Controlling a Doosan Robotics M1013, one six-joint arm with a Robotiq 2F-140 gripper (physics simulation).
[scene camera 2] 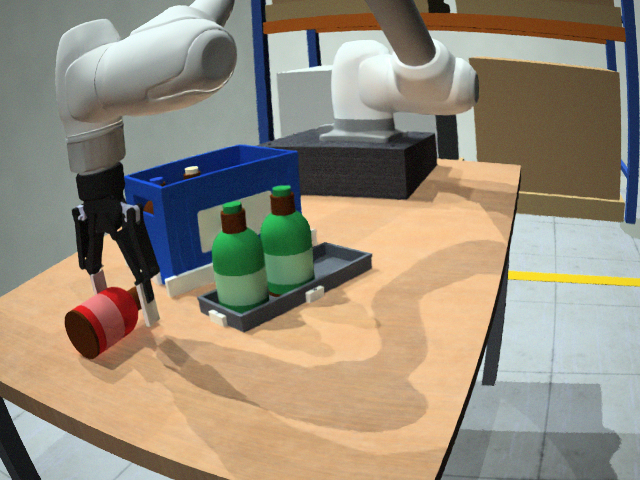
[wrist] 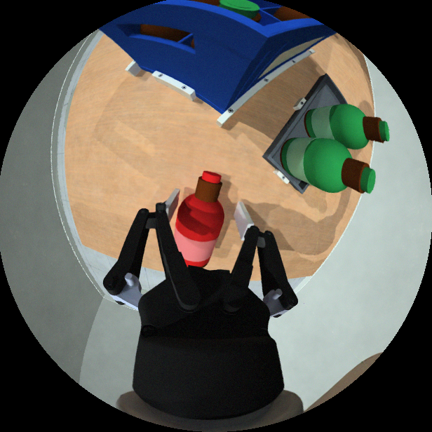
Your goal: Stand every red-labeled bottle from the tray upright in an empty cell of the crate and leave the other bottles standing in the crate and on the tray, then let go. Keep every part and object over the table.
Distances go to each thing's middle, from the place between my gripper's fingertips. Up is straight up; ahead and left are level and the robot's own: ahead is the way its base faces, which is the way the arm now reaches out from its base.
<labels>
My gripper is now 30 mm short of the red-labeled bottle [scene camera 2: 98,323], 10 mm to the left of it and 10 mm below it.
</labels>
